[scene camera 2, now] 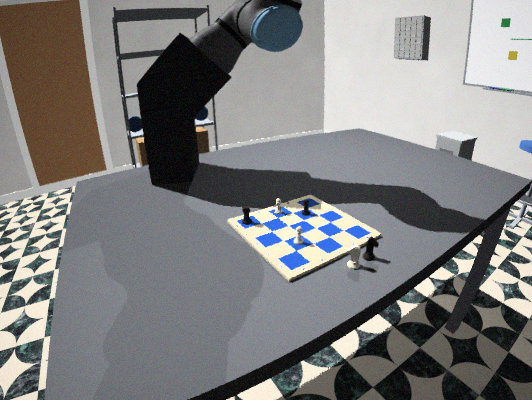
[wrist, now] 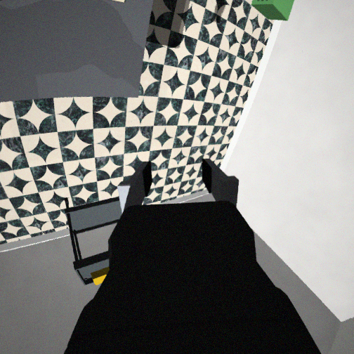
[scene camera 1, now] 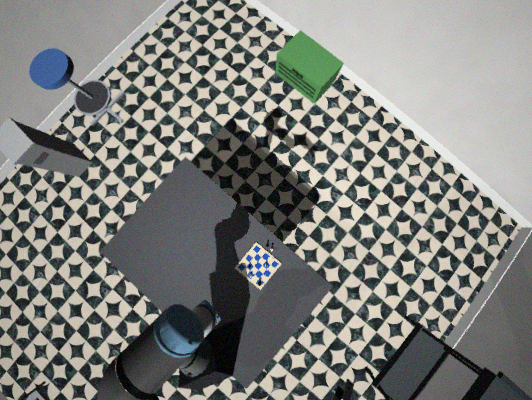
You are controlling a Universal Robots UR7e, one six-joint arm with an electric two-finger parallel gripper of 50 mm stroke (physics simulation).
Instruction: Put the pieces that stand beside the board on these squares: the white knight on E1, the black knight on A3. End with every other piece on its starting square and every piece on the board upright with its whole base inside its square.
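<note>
The white knight and the black knight stand upright side by side on the table, just off the board's near right edge in scene camera 2. The blue and cream board lies flat. On it stand two black pieces, one near the left corner and one farther back, and two white pieces, one at the back and one nearer the middle. All four look upright. My gripper is open and empty, well away from the board and pieces, with floor and wall behind its fingers in the wrist view.
The grey table carries the board. The arm rises from the table's far side in scene camera 2, and its shadow crosses the table. A green box stands on the floor. A dark-framed rack stands by the wall.
</note>
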